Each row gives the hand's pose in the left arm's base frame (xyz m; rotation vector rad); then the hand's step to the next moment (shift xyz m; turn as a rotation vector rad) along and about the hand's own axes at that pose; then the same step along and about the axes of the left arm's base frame.
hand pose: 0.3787 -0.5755 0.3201 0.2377 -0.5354 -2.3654
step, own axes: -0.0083 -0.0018 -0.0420 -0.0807 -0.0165 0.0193
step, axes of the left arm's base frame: 0.0181 -0.0064 -0.0383 0.0444 0.0710 0.0121
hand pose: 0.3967 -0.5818 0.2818 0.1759 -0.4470 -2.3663
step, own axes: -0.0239 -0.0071 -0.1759 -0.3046 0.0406 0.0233
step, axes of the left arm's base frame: 0.0568 -0.0262 -0.1663 0.2445 0.1839 0.0370
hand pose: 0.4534 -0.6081 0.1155 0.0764 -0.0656 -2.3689
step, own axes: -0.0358 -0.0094 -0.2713 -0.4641 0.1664 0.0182
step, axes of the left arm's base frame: 0.0393 0.0249 -0.2698 0.4464 0.2050 0.0465
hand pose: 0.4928 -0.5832 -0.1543 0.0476 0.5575 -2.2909
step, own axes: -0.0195 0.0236 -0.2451 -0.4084 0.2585 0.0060
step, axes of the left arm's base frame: -0.0025 0.0984 -0.2265 0.4692 0.1157 -0.0105
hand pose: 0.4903 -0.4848 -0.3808 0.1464 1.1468 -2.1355
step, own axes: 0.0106 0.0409 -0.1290 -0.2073 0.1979 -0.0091
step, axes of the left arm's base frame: -0.0102 0.0787 -0.1101 0.2772 0.0438 -0.0587
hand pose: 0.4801 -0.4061 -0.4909 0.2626 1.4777 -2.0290
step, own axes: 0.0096 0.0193 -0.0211 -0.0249 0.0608 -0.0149
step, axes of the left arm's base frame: -0.0005 0.0122 -0.0276 0.0521 0.0107 -0.0414
